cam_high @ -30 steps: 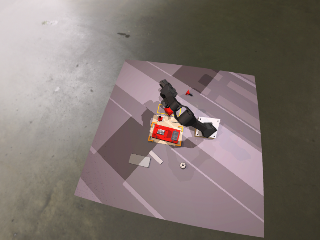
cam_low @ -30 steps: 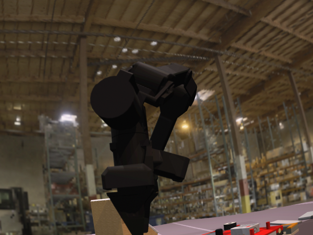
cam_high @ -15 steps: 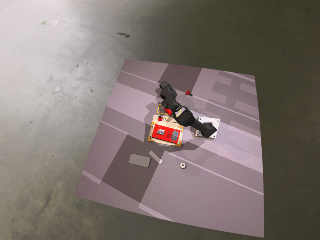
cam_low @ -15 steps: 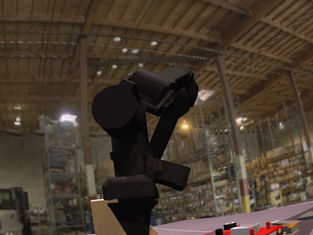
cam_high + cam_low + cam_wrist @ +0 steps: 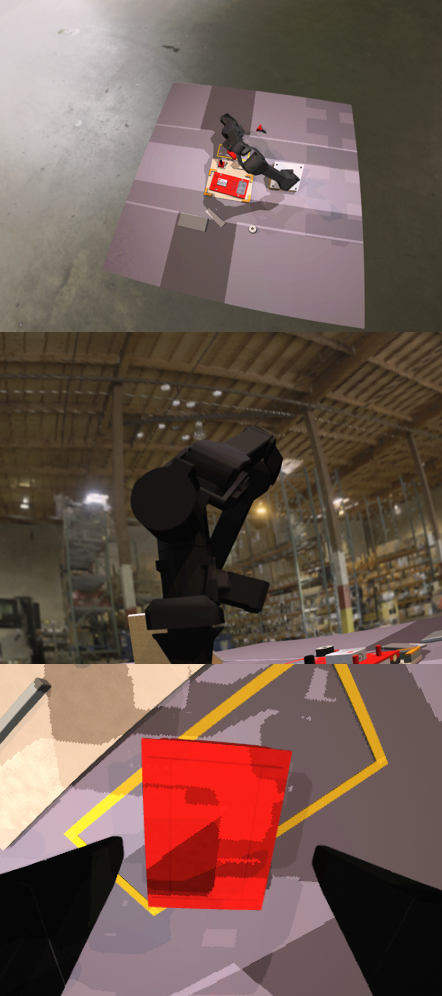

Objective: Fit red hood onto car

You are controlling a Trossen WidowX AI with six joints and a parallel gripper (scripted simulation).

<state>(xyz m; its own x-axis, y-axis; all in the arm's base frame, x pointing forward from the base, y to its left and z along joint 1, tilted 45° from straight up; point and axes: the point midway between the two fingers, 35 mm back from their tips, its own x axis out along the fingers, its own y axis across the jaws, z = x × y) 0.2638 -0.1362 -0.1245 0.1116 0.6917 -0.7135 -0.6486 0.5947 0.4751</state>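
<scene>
Right now the red hood is 10 mm behind my gripper tip and 30 mm below it. Round my gripper tip: grey plate: 220 mm ahead, 420 mm to the left, 40 mm below; grey bar: 100 mm ahead, 390 mm to the left, 40 mm below.
</scene>
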